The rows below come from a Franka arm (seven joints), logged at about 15 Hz.
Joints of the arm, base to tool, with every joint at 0 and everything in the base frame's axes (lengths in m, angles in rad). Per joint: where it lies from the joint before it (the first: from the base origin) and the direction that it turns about. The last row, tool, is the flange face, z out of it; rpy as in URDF.
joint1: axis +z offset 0 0 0.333
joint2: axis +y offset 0 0 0
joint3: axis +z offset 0 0 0.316
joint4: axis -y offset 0.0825 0 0
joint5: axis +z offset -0.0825 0 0.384
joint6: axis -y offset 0 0 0
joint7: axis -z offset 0.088 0 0
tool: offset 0 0 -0.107 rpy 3.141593 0 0
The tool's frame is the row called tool.
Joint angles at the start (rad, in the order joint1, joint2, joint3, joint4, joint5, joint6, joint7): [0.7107, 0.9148, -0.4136, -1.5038, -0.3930, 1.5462, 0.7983]
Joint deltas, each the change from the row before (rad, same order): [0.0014, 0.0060, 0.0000, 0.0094, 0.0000, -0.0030, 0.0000]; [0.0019, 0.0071, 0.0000, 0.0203, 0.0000, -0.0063, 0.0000]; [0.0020, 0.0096, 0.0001, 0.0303, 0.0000, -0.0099, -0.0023]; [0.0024, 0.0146, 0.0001, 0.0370, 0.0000, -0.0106, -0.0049]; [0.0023, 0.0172, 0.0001, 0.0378, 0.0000, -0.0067, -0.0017]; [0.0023, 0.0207, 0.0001, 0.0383, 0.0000, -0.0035, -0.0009]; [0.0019, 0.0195, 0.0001, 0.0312, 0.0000, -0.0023, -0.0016]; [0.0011, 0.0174, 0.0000, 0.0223, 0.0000, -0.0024, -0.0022]
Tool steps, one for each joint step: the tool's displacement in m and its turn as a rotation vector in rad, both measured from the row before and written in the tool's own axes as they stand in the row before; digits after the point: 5 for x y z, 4 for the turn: [0.00030, -0.00153, -0.00192, -0.0013, 0.0034, 0.0007]; [0.00122, -0.00055, -0.00611, 0.0026, 0.0082, 0.0043]; [0.00197, -0.00016, -0.00913, 0.0047, 0.0114, 0.0046]; [0.00223, -0.00154, -0.01000, 0.0043, 0.0141, 0.0024]; [0.00233, -0.00287, -0.00948, 0.0055, 0.0165, 0.0048]; [0.00223, -0.00468, -0.00839, 0.0052, 0.0181, 0.0041]; [0.00151, -0.00513, -0.00566, 0.0024, 0.0145, 0.0011]; [0.00081, -0.00513, -0.00227, -0.0017, 0.0086, -0.0016]
